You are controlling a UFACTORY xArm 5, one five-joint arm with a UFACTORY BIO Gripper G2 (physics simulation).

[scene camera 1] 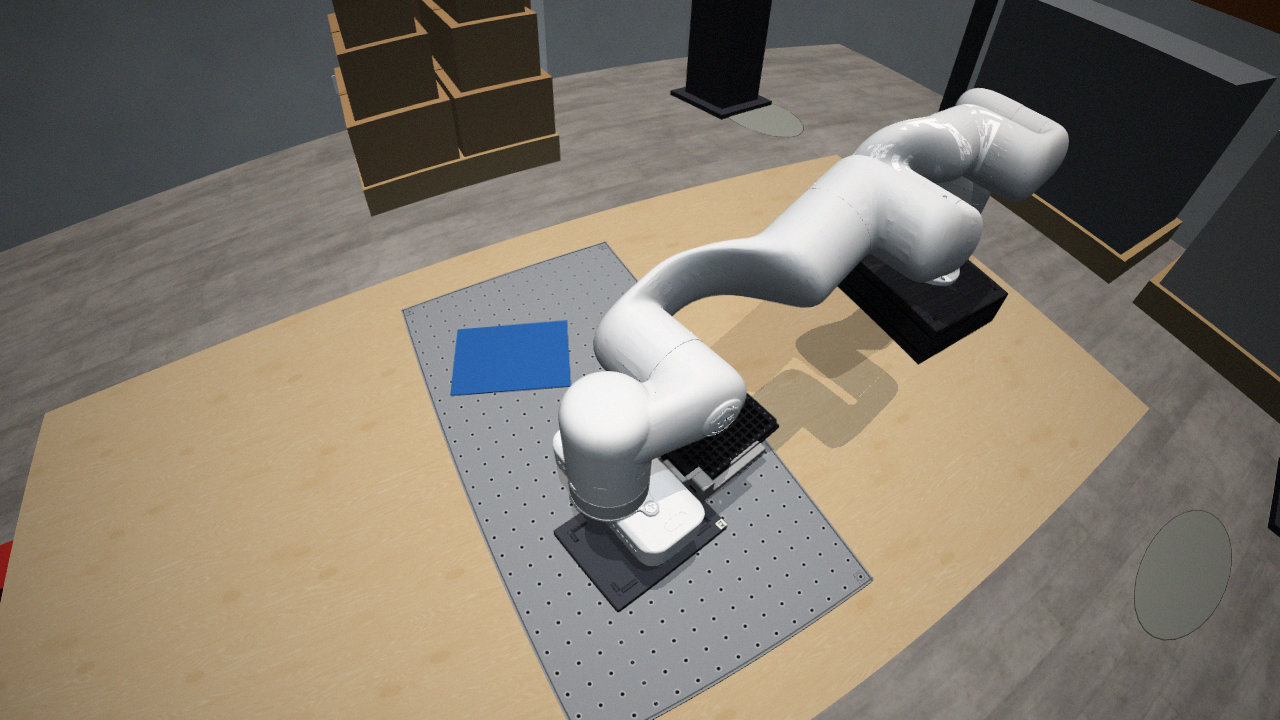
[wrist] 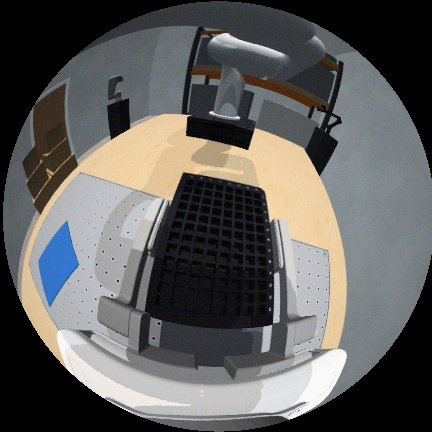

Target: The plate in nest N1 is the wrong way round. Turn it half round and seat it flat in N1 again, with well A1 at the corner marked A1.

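The black well plate is held between the two long pale fingers of my gripper, which is shut on its long sides. The plate looks roughly level, raised above the pegboard on the robot-base side of the nest. The dark grey nest N1 is partly covered by the gripper body in the scene view, and part of it shows under the near end of the plate in the wrist view. A small white tag sits at the nest's right corner. The arm hides part of the plate; its A1 mark is not readable.
The grey pegboard lies on the wooden table. A flat blue rectangle lies toward the board's far end. The black robot base stands beyond the plate.
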